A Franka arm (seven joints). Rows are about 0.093 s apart.
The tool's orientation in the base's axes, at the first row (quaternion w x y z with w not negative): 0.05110 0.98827 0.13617 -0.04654
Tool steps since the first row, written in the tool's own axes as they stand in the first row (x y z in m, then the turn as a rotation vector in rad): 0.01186 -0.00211 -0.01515 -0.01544 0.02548 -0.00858; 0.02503 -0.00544 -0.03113 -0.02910 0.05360 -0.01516; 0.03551 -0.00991 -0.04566 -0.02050 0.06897 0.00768; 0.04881 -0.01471 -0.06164 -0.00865 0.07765 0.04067; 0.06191 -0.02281 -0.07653 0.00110 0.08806 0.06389; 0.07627 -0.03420 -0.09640 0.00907 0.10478 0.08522; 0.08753 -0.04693 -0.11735 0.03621 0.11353 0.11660; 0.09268 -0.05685 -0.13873 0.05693 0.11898 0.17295
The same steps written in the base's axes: 0.01197 0.00688 0.01356 -0.00715 -0.02751 0.01238; 0.02493 0.01537 0.02770 -0.01203 -0.05730 0.02283; 0.03489 0.02407 0.04059 -0.00136 -0.07235 0.00066; 0.04757 0.03400 0.05458 0.00980 -0.08128 -0.03251; 0.05907 0.04691 0.06723 0.02019 -0.09131 -0.05562; 0.07127 0.06388 0.08438 0.03074 -0.10764 -0.07611; 0.08021 0.08143 0.10281 0.05670 -0.11241 -0.10929; 0.08410 0.09472 0.12257 0.07366 -0.11855 -0.16682
